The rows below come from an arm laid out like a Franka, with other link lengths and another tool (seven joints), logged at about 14 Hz.
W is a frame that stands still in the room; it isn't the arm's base.
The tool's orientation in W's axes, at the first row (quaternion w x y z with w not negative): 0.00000, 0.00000, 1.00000, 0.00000
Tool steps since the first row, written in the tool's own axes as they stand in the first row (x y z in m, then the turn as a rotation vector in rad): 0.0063, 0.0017, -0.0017, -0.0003, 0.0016, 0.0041; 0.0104, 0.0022, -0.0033, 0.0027, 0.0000, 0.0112; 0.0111, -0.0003, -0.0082, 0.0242, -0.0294, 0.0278; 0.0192, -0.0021, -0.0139, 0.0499, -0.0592, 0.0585; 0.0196, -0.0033, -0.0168, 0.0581, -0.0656, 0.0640; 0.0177, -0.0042, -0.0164, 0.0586, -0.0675, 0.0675; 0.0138, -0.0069, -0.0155, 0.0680, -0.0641, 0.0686
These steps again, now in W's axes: -0.0063, 0.0017, 0.0017, 0.0003, 0.0016, -0.0041; -0.0104, 0.0022, 0.0033, -0.0027, 0.0000, -0.0112; -0.0111, -0.0003, 0.0082, -0.0242, -0.0294, -0.0278; -0.0192, -0.0021, 0.0139, -0.0499, -0.0592, -0.0585; -0.0196, -0.0033, 0.0168, -0.0581, -0.0656, -0.0640; -0.0177, -0.0042, 0.0164, -0.0586, -0.0675, -0.0675; -0.0138, -0.0069, 0.0155, -0.0680, -0.0641, -0.0686
